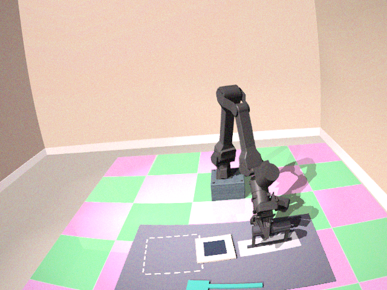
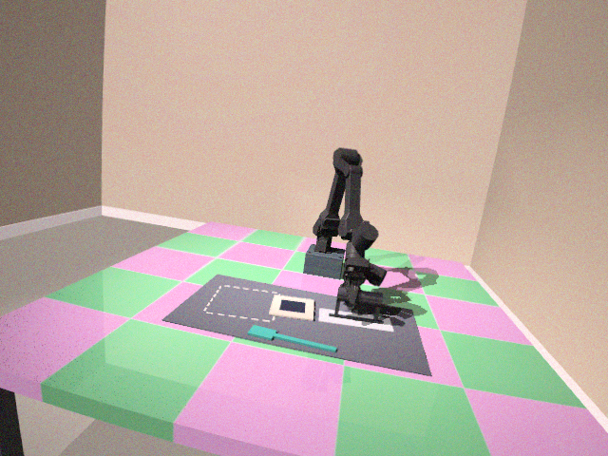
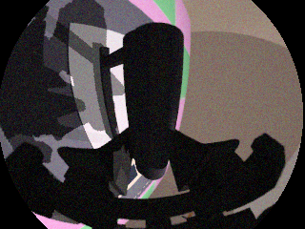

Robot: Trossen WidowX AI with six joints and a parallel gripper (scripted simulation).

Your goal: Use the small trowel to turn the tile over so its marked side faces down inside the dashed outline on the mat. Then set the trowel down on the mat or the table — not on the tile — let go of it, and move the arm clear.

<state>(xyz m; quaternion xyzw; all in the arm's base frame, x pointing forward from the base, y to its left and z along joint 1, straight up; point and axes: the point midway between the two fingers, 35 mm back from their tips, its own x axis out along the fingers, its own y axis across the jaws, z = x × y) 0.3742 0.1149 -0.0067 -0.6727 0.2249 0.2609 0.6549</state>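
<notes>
The grey mat lies 13 cm to the right of my gripper tip and 7 cm below it. Also, from my gripper tip: teal flat tool 14 cm ahead, 15 cm to the right, 5 cm below; tile 3 cm behind, 16 cm to the right, 4 cm below; trowel 3 cm behind, 1 cm below.
</notes>
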